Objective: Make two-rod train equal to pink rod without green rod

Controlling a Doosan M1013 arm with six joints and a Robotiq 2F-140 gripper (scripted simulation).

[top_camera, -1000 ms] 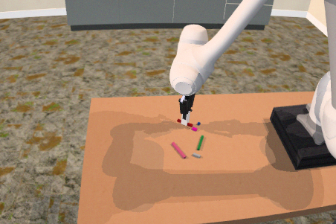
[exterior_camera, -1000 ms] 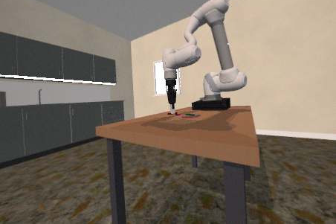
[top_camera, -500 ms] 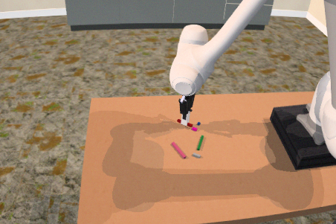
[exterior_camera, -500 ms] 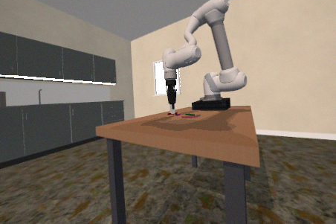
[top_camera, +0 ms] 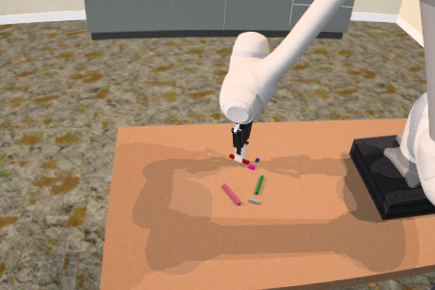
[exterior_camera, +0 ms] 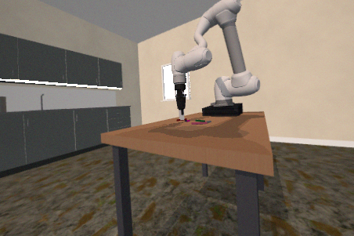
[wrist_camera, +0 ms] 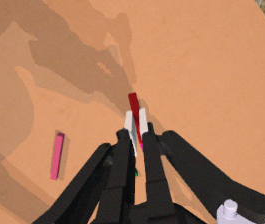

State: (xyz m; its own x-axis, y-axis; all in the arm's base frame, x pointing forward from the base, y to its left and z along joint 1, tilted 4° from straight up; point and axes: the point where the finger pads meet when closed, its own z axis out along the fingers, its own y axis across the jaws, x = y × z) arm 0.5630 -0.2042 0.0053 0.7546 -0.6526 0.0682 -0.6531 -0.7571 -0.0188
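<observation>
Right now my hand is 30 mm above the red rod. From my hand the other things lie so: blue rod (60 mm behind, 40 mm below); then green rod (40 mm behind, 110 mm to the left, 40 mm below); then magenta rod (40 mm behind, 30 mm to the left, 40 mm below).
</observation>
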